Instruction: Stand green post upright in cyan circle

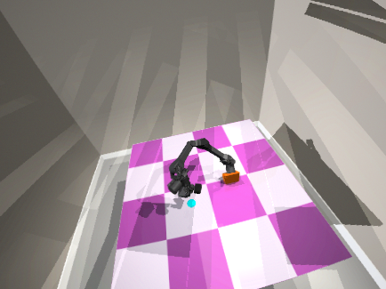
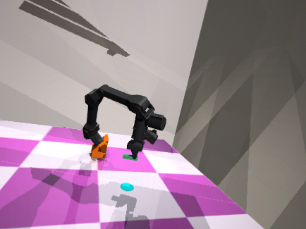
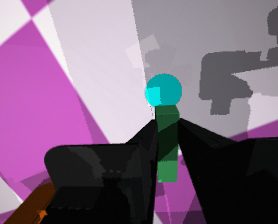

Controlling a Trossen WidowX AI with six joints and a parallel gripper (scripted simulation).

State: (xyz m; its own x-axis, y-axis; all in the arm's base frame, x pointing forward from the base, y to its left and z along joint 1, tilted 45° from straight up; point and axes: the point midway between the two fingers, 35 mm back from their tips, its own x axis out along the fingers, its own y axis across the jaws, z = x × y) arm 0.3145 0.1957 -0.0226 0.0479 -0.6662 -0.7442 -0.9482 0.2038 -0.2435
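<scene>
Right now the cyan circle is 10 mm to the right of my gripper tip and 140 mm below it. From my gripper tip the other things lie so: green post: 10 mm behind, 20 mm to the right.
</scene>
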